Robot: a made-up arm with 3 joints.
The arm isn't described. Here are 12 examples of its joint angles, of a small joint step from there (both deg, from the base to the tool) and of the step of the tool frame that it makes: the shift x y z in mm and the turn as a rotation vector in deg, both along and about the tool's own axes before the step.
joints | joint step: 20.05 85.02 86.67 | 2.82 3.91 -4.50
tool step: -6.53 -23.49 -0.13 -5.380 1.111 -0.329
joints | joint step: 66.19 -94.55 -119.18 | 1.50 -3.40 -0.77
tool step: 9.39 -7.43 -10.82 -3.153 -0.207 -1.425
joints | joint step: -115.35 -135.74 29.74 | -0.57 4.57 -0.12
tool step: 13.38 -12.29 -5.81 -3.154 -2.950 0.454
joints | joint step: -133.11 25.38 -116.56 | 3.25 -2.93 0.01
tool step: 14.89 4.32 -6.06 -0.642 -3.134 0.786
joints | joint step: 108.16 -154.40 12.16 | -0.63 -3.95 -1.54
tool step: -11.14 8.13 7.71 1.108 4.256 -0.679
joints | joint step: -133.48 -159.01 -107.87 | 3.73 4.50 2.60
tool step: 4.46 8.98 17.95 6.204 3.111 0.278
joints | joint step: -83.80 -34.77 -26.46 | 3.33 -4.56 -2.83
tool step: -3.11 -17.78 3.44 -4.108 3.311 -2.933
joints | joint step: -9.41 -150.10 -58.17 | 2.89 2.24 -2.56
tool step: 10.99 8.77 3.75 2.824 0.106 -4.977
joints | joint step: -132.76 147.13 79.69 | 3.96 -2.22 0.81
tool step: -2.61 0.40 -17.71 0.862 -3.558 1.808
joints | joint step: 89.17 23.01 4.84 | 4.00 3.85 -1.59
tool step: 23.26 -30.57 -6.58 -4.777 -4.332 0.319
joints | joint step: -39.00 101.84 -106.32 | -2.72 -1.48 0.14
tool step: -0.45 -11.76 -5.28 -3.161 -0.188 -1.558
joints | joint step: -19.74 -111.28 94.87 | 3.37 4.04 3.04
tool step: -12.23 -9.92 11.04 -5.215 0.868 1.813
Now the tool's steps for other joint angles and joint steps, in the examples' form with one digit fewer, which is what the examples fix.
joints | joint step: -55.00 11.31 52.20 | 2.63 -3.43 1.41
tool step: -15.1 -8.4 11.3 1.74 2.56 2.12
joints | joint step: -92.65 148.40 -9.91 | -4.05 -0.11 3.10
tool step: -6.1 -7.6 10.6 -2.44 1.77 2.46
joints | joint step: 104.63 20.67 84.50 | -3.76 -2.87 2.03
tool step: 20.9 25.6 -17.6 3.86 -3.86 -1.11
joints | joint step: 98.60 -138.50 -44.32 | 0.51 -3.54 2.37
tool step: -14.4 -11.4 -0.2 -0.62 2.49 2.96
